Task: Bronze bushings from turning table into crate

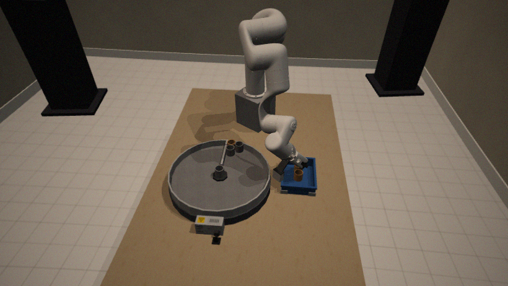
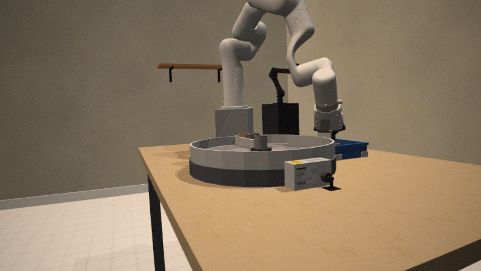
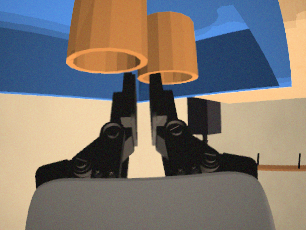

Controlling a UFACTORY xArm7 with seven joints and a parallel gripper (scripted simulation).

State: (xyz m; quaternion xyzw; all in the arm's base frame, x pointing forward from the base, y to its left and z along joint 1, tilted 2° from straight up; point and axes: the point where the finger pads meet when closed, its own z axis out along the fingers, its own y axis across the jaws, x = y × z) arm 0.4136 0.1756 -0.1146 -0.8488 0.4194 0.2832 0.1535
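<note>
Now: hand 30 mm short of the blue crate, 20 mm to the left of it and 40 mm above it. Also, from my hand: grey turning table 50 mm ahead, 350 mm to the right, 10 mm below.
</note>
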